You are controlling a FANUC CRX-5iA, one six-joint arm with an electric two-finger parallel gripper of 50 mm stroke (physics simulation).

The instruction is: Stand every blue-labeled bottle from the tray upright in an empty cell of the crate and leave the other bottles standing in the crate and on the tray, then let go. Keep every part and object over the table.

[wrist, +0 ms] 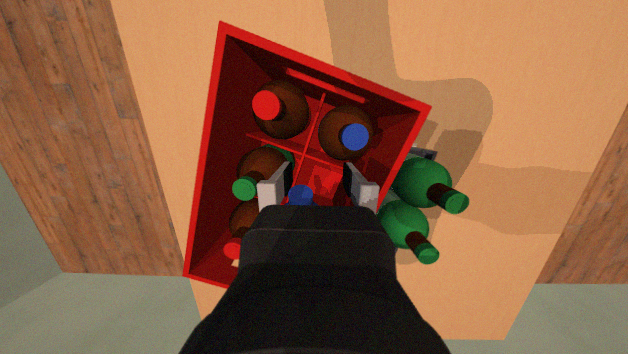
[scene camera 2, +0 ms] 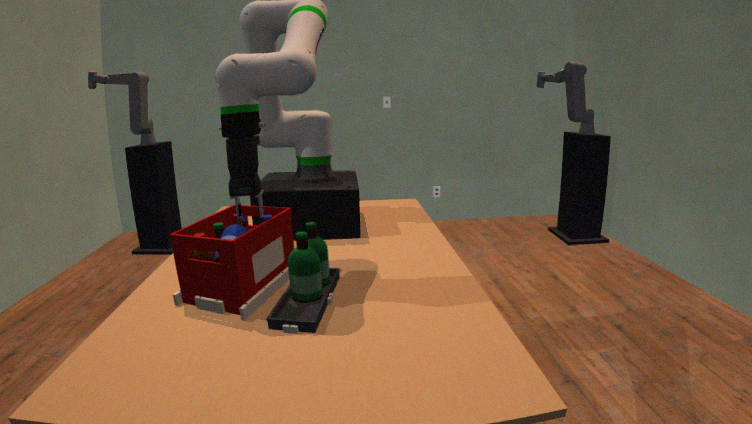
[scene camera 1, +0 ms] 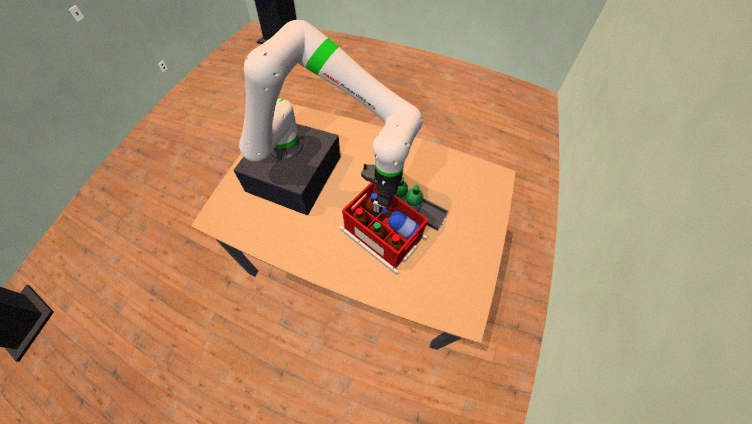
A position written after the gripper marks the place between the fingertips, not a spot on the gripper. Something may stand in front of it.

In view: the gripper [scene camera 2: 250, 217].
The gripper is seen too in the wrist view [wrist: 317, 172].
